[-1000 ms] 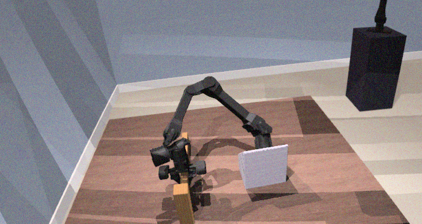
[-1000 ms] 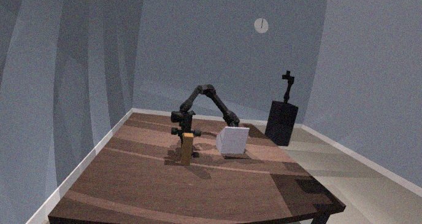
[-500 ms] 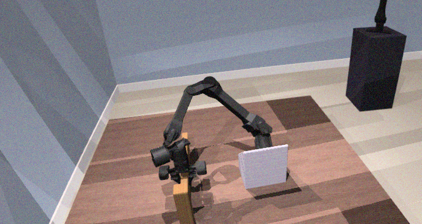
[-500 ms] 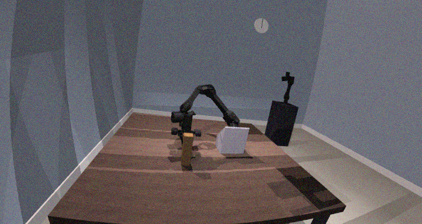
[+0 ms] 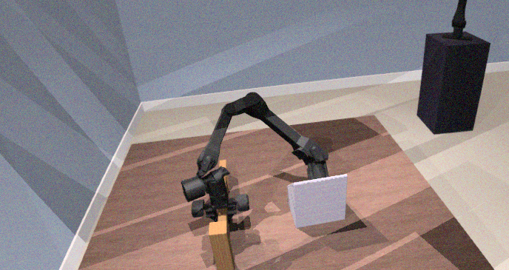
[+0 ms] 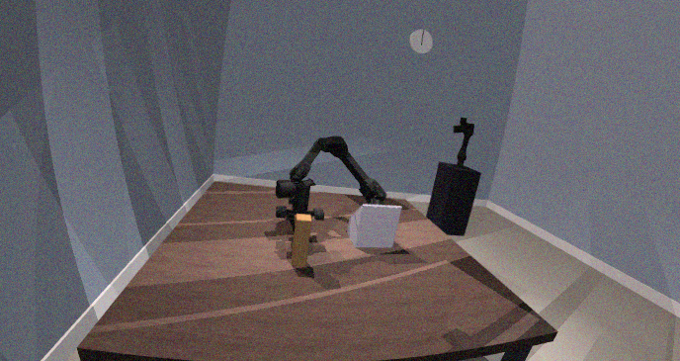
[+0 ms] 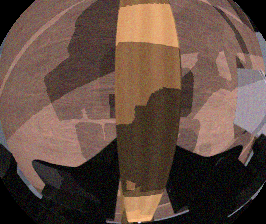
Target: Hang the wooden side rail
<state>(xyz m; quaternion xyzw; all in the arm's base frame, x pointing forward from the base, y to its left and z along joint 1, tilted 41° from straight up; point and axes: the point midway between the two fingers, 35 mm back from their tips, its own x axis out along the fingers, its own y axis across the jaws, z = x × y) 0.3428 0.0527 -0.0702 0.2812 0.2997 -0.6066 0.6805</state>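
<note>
Now: gripper tip 15 cm to the right of the wooden headboard post, 4 cm below it and 1 cm past it.
</note>
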